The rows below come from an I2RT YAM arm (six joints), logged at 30 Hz.
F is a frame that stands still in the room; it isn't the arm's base.
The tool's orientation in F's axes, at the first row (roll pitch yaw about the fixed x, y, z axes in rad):
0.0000, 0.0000, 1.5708
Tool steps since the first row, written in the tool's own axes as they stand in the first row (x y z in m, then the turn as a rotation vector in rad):
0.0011, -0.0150, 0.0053, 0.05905, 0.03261, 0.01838
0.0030, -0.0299, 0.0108, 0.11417, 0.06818, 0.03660
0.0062, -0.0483, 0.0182, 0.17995, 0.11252, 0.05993
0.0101, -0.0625, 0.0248, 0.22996, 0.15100, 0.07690
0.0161, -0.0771, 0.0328, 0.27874, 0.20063, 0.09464
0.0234, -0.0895, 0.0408, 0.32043, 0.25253, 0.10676
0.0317, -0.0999, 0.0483, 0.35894, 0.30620, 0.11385
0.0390, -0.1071, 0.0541, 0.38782, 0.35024, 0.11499
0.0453, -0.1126, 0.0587, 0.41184, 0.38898, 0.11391
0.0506, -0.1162, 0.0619, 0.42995, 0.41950, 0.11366
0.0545, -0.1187, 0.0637, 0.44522, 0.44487, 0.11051
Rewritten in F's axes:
0.0150, 0.0011, 0.0053, -0.03261, 0.05905, 0.01838
0.0299, 0.0030, 0.0108, -0.06818, 0.11417, 0.03660
0.0483, 0.0062, 0.0182, -0.11252, 0.17995, 0.05993
0.0625, 0.0101, 0.0248, -0.15100, 0.22996, 0.07690
0.0771, 0.0161, 0.0328, -0.20063, 0.27874, 0.09464
0.0895, 0.0234, 0.0408, -0.25253, 0.32043, 0.10676
0.0999, 0.0317, 0.0483, -0.30620, 0.35894, 0.11385
0.1071, 0.0390, 0.0541, -0.35024, 0.38782, 0.11499
0.1126, 0.0453, 0.0587, -0.38898, 0.41184, 0.11391
0.1162, 0.0506, 0.0619, -0.41950, 0.42995, 0.11366
0.1187, 0.0545, 0.0637, -0.44487, 0.44522, 0.11051

